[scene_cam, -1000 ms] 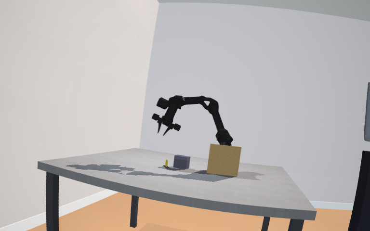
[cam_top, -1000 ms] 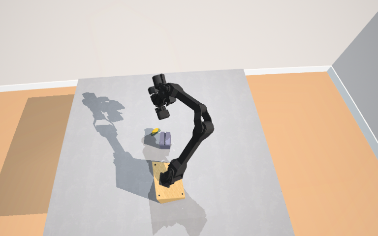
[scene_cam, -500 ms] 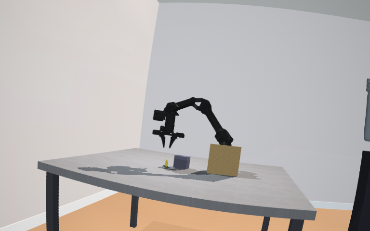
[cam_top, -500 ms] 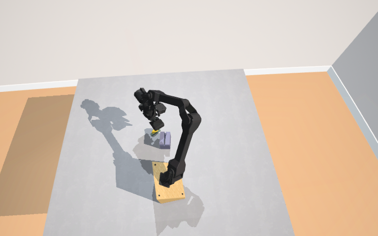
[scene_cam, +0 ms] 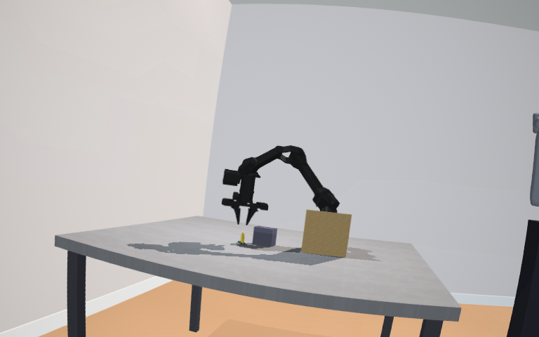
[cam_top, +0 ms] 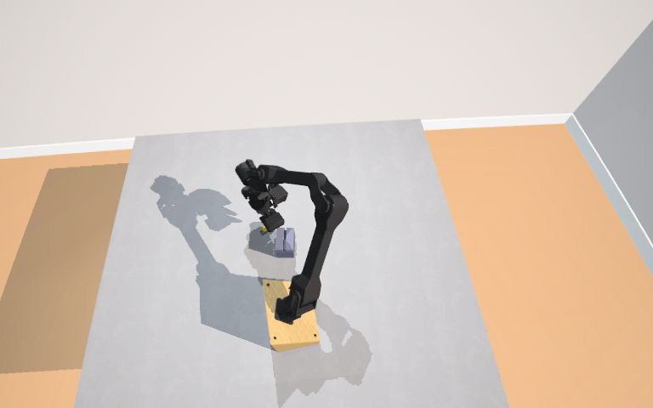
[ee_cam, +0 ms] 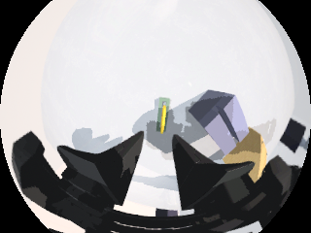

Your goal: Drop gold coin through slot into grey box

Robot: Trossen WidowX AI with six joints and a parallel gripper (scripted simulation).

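Right now the coin is 1 cm behind my gripper tip and 6 cm below it.
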